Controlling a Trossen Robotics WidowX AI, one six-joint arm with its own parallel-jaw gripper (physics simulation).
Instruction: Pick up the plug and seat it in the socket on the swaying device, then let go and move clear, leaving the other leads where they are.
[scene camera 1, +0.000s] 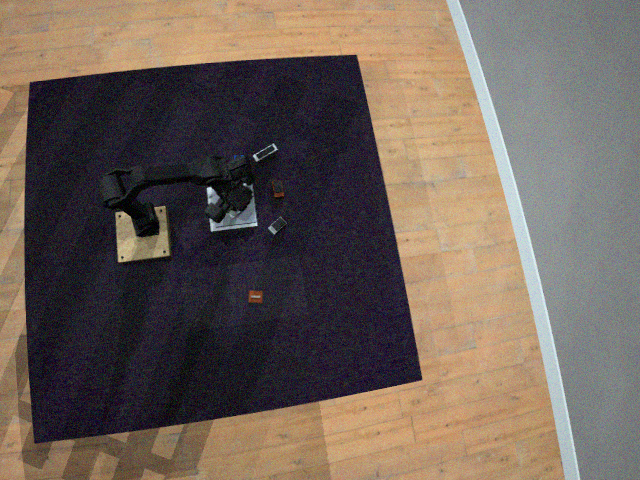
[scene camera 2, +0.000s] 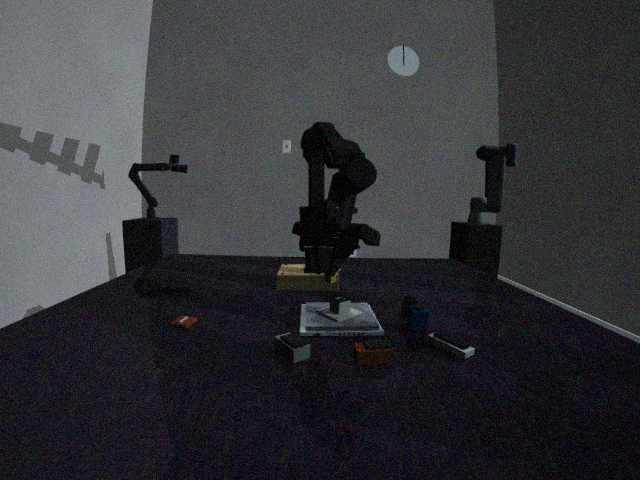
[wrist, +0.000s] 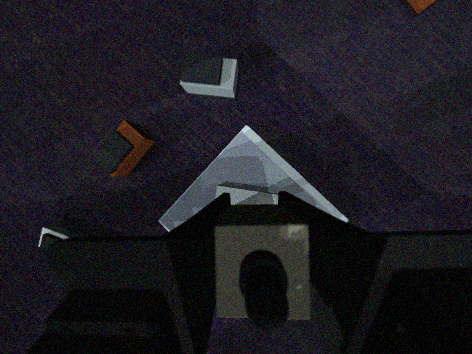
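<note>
My gripper (scene camera 1: 227, 204) (scene camera 2: 332, 273) (wrist: 254, 198) is shut on the plug, a beige block (wrist: 227, 300) with a black round lead end on its near face in the wrist view. A sliver of the plug shows yellowish at the fingertips in scene camera 2. The plug hangs above the device, a light grey square plate (scene camera 1: 248, 219) (scene camera 2: 361, 323) (wrist: 220, 172), with a gap between them in scene camera 2. The device's raised socket block (scene camera 2: 343, 308) (wrist: 252, 196) is partly hidden behind the plug and fingers in the wrist view; its opening is hidden there.
A grey block (scene camera 1: 277, 225) (scene camera 2: 300, 353) (wrist: 227, 90), an orange block (scene camera 1: 278, 188) (scene camera 2: 373, 356) (wrist: 142, 145) and a white one (scene camera 1: 257, 157) (scene camera 2: 467, 352) lie around the device. A blue block (scene camera 1: 238, 156) (scene camera 2: 419, 319) and a flat orange piece (scene camera 1: 255, 296) (scene camera 2: 184, 321) lie further off.
</note>
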